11 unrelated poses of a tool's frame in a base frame.
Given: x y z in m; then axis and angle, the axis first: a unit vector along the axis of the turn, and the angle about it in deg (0 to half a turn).
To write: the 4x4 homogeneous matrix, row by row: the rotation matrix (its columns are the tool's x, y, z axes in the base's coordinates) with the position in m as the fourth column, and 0 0 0 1 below. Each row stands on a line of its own. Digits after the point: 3 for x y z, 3 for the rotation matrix.
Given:
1: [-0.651 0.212 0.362 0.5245 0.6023 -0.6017 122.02]
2: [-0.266 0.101 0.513 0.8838 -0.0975 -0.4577 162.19]
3: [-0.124 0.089 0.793 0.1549 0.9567 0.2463 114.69]
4: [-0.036 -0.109 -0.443 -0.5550 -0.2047 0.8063 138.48]
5: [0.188 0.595 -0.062 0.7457 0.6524 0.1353 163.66]
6: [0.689 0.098 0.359 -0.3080 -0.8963 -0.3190 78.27]
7: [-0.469 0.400 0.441 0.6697 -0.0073 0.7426 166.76]
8: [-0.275 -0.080 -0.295 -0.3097 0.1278 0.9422 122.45]
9: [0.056 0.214 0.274 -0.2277 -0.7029 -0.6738 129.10]
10: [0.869 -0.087 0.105 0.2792 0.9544 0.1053 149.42]
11: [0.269 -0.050 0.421 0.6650 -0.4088 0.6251 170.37]
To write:
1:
-0.109 0.994 0.028 -0.651
-0.027 0.025 -0.999 0.212
-0.994 -0.110 0.024 0.362
0 0 0 1

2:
0.573 -0.028 -0.819 -0.266
-0.308 -0.934 -0.183 0.101
-0.760 0.357 -0.543 0.513
0 0 0 1

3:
-0.384 -0.014 0.923 -0.124
0.434 0.880 0.193 0.089
-0.815 0.475 -0.332 0.793
0 0 0 1

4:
-0.210 -0.336 -0.918 -0.036
0.733 -0.675 0.079 -0.109
-0.647 -0.657 0.388 -0.443
0 0 0 1

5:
0.130 0.915 0.381 0.188
0.991 -0.126 -0.037 0.595
0.014 0.383 -0.924 -0.062
0 0 0 1

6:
0.279 0.532 -0.799 0.689
-0.092 0.843 0.529 0.098
0.956 -0.074 0.284 0.359
0 0 0 1

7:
-0.088 -0.180 0.980 -0.469
0.160 -0.973 -0.164 0.400
0.983 0.143 0.115 0.441
0 0 0 1

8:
-0.389 -0.856 -0.341 -0.275
0.734 -0.511 0.446 -0.080
-0.556 -0.076 0.828 -0.295
0 0 0 1

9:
-0.546 0.784 -0.295 0.056
-0.262 0.175 0.949 0.214
0.796 0.596 0.110 0.274
0 0 0 1

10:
-0.716 0.442 0.540 0.869
0.549 0.834 0.045 -0.087
-0.431 0.329 -0.840 0.105
0 0 0 1

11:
-0.108 -0.644 0.757 0.269
-0.435 -0.654 -0.619 -0.050
0.894 -0.396 -0.210 0.421
0 0 0 1

